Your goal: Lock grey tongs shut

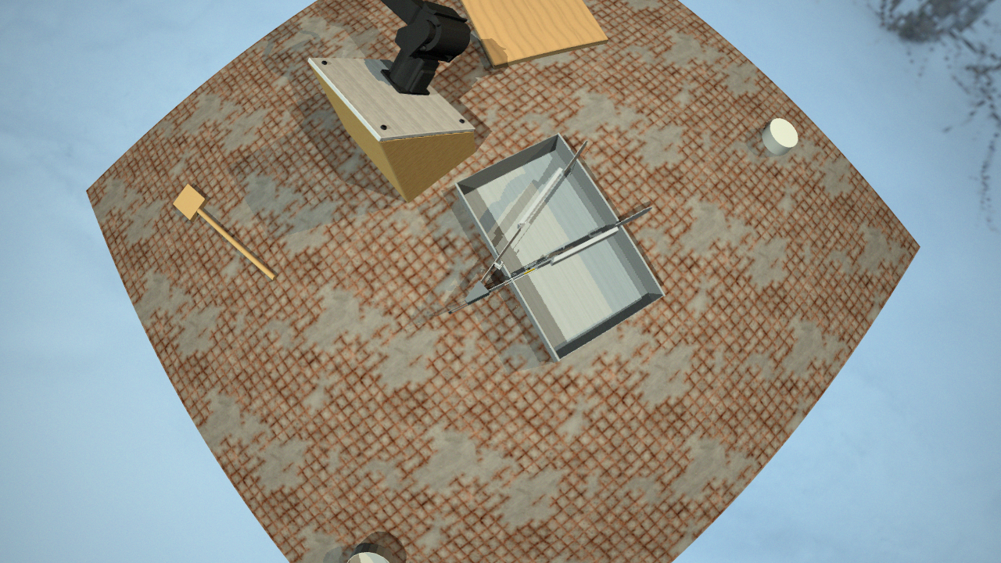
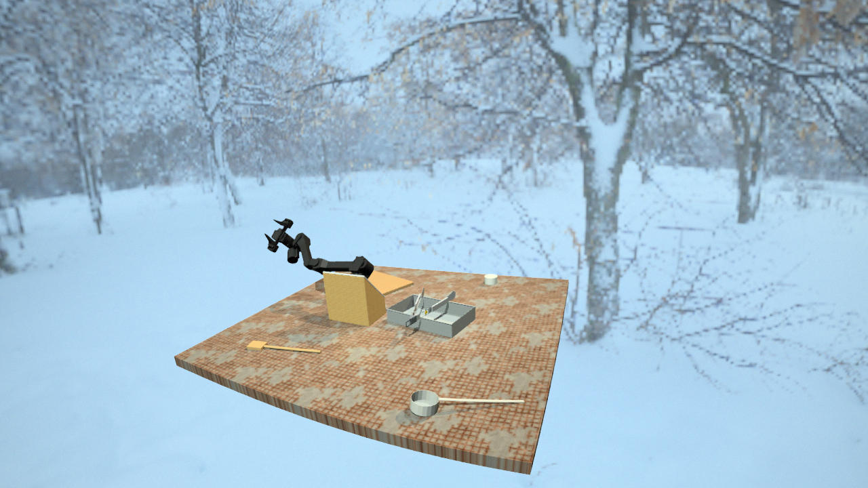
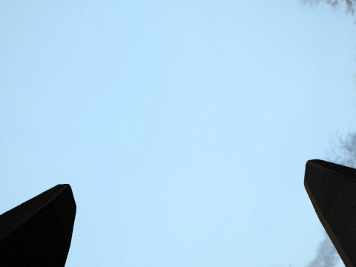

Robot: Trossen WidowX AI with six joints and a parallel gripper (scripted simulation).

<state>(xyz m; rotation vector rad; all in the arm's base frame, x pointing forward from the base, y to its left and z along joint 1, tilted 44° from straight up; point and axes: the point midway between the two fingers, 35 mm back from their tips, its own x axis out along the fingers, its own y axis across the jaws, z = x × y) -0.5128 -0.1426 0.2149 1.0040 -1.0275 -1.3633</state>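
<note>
The yellow piece is 880 mm ahead of my gripper tip, 280 mm below it and 40 mm to the right of it. Also, from my gripper tip: wooden board (390 mm ahead, 340 mm below, 320 mm to the left); then small white cylinder (950 mm ahead, 540 mm to the left, 330 mm below); then grey roasting tin (870 mm ahead, 320 mm below, 30 mm to the left).
</note>
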